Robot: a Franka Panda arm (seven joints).
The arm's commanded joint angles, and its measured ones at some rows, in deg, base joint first. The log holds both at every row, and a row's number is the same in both.
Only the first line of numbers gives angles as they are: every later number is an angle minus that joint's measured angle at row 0.
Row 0, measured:
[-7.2 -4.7 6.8 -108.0 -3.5 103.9 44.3]
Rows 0 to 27, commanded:
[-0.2 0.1 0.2 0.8 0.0 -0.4 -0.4]
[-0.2 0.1 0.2 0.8 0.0 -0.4 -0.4]
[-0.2 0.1 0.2 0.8 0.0 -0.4 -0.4]
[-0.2 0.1 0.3 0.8 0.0 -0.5 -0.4]
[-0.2 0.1 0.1 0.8 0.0 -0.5 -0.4]
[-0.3 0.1 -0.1 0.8 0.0 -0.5 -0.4]
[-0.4 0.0 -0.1 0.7 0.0 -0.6 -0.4]
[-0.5 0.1 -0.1 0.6 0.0 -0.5 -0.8]
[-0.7 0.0 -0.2 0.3 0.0 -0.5 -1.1]
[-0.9 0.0 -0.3 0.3 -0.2 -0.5 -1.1]
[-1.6 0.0 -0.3 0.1 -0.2 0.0 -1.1]
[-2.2 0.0 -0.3 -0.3 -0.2 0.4 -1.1]
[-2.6 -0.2 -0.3 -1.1 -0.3 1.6 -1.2]
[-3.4 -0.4 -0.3 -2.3 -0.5 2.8 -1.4]
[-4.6 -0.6 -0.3 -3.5 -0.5 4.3 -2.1]
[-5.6 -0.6 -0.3 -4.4 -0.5 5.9 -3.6]
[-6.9 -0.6 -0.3 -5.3 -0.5 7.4 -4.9]
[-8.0 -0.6 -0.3 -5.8 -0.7 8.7 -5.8]
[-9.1 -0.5 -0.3 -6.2 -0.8 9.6 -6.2]
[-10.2 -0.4 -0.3 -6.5 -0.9 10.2 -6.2]
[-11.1 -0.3 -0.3 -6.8 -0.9 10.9 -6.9]
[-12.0 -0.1 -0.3 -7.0 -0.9 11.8 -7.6]
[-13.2 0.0 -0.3 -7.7 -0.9 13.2 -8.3]
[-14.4 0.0 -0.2 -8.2 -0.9 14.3 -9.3]
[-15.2 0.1 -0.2 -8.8 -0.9 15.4 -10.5]
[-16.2 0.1 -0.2 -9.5 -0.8 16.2 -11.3]
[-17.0 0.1 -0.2 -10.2 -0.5 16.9 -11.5]
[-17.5 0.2 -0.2 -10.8 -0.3 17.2 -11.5]
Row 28, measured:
[-15.1 0.5 -0.8 -8.4 -0.1 14.6 -10.2]
